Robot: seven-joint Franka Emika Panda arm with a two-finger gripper.
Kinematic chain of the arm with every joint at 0, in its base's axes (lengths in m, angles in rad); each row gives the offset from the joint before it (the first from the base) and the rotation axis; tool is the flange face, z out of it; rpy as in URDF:
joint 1: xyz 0 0 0.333 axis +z
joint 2: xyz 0 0 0 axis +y
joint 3: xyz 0 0 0.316 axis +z
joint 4: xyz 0.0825 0 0 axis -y
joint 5: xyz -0.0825 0 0.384 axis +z
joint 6: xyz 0 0 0 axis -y
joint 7: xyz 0.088 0 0 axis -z
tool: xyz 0 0 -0.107 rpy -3.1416 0 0
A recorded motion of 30 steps. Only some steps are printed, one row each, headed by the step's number.
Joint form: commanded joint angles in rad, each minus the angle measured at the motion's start. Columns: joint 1, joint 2, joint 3, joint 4, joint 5, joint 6, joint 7.
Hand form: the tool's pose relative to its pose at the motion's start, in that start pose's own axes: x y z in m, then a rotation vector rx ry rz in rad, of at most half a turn. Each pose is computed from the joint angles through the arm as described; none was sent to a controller.
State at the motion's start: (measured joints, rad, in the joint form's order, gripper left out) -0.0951 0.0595 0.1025 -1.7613 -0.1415 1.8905 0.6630
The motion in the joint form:
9: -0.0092 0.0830 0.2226 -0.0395 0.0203 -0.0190 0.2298
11: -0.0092 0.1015 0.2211 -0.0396 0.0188 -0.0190 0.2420
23: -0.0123 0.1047 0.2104 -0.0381 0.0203 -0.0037 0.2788
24: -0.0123 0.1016 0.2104 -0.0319 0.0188 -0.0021 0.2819
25: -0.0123 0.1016 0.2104 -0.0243 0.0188 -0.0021 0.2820
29: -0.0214 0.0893 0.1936 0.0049 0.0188 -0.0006 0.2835
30: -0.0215 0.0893 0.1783 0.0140 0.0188 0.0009 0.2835
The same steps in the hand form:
9: -0.0827 -0.0986 0.0496 -0.0324 -0.1228 0.0119
11: -0.0814 -0.0997 0.0605 -0.0436 -0.1375 0.0231
23: -0.0743 -0.0961 0.0619 -0.0362 -0.1303 0.0744
24: -0.0729 -0.0964 0.0572 -0.0297 -0.1215 0.0783
25: -0.0714 -0.0970 0.0537 -0.0240 -0.1166 0.0796
29: -0.0557 -0.0874 0.0356 0.0008 -0.0865 0.1123
30: -0.0479 -0.0818 0.0328 0.0054 -0.0792 0.1287

